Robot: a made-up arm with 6 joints. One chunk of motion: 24 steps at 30 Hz.
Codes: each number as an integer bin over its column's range. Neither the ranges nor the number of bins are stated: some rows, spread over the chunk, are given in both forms.
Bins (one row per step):
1: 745 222 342 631 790 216
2: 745 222 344 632 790 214
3: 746 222 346 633 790 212
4: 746 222 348 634 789 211
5: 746 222 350 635 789 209
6: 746 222 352 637 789 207
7: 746 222 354 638 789 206
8: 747 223 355 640 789 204
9: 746 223 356 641 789 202
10: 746 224 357 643 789 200
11: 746 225 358 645 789 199
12: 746 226 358 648 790 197
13: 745 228 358 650 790 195
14: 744 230 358 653 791 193
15: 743 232 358 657 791 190
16: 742 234 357 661 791 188
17: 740 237 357 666 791 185
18: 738 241 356 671 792 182
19: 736 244 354 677 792 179
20: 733 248 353 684 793 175
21: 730 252 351 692 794 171
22: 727 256 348 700 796 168
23: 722 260 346 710 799 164
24: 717 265 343 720 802 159
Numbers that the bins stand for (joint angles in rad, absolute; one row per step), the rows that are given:
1: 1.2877 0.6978 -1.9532 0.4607 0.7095 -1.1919
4: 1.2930 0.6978 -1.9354 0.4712 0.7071 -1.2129
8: 1.2982 0.7009 -1.9146 0.4922 0.7071 -1.2423
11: 1.2930 0.7072 -1.9057 0.5098 0.7071 -1.2634
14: 1.2825 0.7229 -1.9057 0.5378 0.7120 -1.2886
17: 1.2615 0.7449 -1.9086 0.5833 0.7120 -1.3222
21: 1.2090 0.7921 -1.9265 0.6744 0.7193 -1.3811
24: 1.1408 0.8329 -1.9503 0.7725 0.7388 -1.4315
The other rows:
2: 1.2877 0.6978 -1.9473 0.4642 0.7095 -1.2003
3: 1.2930 0.6978 -1.9414 0.4677 0.7095 -1.2087
5: 1.2930 0.6978 -1.9295 0.4747 0.7071 -1.2213
6: 1.2930 0.6978 -1.9235 0.4817 0.7071 -1.2297
7: 1.2930 0.6978 -1.9176 0.4852 0.7071 -1.2339
9: 1.2930 0.7009 -1.9116 0.4957 0.7071 -1.2508
10: 1.2930 0.7041 -1.9086 0.5028 0.7071 -1.2592
12: 1.2930 0.7104 -1.9057 0.5203 0.7095 -1.2718
13: 1.2877 0.7166 -1.9057 0.5273 0.7095 -1.2802
15: 1.2772 0.7292 -1.9057 0.5518 0.7120 -1.3012
16: 1.2720 0.7355 -1.9086 0.5658 0.7120 -1.3096
18: 1.2510 0.7575 -1.9116 0.6009 0.7144 -1.3348
19: 1.2405 0.7669 -1.9176 0.6219 0.7144 -1.3474
20: 1.2248 0.7795 -1.9205 0.6464 0.7169 -1.3643
22: 1.1933 0.8046 -1.9354 0.7025 0.7242 -1.3937
23: 1.1671 0.8172 -1.9414 0.7375 0.7315 -1.4105

